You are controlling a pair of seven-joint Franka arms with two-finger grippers.
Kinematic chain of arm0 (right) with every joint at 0, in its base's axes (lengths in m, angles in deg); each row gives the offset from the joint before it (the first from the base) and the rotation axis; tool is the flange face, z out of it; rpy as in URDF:
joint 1: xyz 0 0 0.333 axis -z
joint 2: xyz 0 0 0 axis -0.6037 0.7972 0
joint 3: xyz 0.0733 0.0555 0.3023 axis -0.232 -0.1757 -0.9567
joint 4: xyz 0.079 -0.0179 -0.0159 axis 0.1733 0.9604 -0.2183
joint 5: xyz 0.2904 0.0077 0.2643 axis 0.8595 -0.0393 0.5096
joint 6: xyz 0 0 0 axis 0.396 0.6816 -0.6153
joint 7: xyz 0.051 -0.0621 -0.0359 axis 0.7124 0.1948 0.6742
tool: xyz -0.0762 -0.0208 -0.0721 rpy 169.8 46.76 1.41
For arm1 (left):
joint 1: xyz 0 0 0.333 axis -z
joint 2: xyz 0 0 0 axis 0.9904 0.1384 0
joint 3: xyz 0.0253 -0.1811 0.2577 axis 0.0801 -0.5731 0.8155
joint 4: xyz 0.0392 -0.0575 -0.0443 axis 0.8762 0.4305 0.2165
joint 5: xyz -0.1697 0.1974 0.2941 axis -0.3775 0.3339 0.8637
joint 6: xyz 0 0 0 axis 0.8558 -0.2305 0.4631
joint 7: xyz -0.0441 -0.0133 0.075 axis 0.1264 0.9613 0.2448
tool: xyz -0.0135 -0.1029 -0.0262 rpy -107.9 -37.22 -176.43
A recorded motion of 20 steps. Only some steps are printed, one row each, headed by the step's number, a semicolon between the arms.
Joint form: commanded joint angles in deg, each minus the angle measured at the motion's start. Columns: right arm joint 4, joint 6, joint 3, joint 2, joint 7, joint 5, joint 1; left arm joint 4, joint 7, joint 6, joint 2, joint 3, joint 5, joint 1.
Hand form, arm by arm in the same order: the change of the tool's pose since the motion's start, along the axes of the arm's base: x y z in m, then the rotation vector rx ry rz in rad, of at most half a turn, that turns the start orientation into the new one. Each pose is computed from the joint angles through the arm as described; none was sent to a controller.
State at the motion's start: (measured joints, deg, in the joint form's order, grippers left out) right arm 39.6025 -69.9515 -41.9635 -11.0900 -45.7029 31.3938 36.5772; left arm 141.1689 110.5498 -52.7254 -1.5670 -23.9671 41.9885 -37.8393
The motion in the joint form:
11: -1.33 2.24 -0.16 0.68 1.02 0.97 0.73; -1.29 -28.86 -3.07 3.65 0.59 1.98 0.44
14: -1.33 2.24 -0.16 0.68 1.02 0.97 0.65; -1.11 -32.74 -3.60 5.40 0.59 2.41 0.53
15: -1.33 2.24 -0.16 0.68 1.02 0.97 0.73; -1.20 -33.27 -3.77 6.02 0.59 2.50 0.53
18: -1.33 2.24 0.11 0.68 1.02 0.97 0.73; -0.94 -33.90 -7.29 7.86 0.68 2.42 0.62
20: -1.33 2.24 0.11 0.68 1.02 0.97 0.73; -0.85 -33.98 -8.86 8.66 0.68 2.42 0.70
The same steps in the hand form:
11: -0.0007 -0.0034 0.0009 0.0203 0.0255 0.0076; 0.0095 -0.0061 -0.0307 0.0200 -0.0319 -0.5177
14: -0.0006 -0.0026 0.0009 0.0203 0.0256 0.0089; 0.0089 -0.0067 -0.0536 0.0377 -0.0128 -0.5912
15: -0.0007 -0.0034 0.0009 0.0203 0.0255 0.0076; 0.0093 -0.0069 -0.0605 0.0418 -0.0076 -0.6013
18: -0.0009 -0.0060 0.0009 0.0199 0.0255 0.0029; 0.0117 -0.0105 -0.0807 0.0277 -0.0284 -0.6136
20: -0.0009 -0.0060 0.0009 0.0199 0.0255 0.0029; 0.0121 -0.0126 -0.0892 0.0211 -0.0386 -0.6170

